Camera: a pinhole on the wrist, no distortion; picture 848 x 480 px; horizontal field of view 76.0 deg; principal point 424.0 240.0 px. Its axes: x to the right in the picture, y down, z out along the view. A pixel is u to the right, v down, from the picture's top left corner.
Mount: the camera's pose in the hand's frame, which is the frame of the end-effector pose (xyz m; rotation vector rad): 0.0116 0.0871 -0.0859 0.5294 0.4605 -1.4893
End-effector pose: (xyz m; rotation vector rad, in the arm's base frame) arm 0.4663 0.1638 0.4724 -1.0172 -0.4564 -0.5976
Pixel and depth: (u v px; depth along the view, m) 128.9 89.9 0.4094
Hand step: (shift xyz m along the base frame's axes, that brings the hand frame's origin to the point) -0.1071 0.3671 0.0791
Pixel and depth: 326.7 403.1 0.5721
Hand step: -0.0239 0.2874 0.4092
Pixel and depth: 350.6 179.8 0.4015
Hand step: -0.1277 0.2065 0.1622
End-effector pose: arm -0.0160 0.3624 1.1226 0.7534 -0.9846 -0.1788
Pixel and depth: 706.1 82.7 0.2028
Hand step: -0.0155 -0.0702 -0.1074
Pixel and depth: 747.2 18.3 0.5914
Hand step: -0.1660 -0.3797 -0.4637
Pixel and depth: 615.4 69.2 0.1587
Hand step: -0.0185 -0.0226 -0.0606
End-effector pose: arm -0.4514 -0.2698 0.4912 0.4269 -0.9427 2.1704
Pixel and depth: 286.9 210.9 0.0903
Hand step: -0.0398 -0.0232 -0.0242
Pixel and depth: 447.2 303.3 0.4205
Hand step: 0.0998 -0.0734 0.2785
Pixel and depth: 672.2 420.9 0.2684
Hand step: 0.0588 0.0817 0.1785
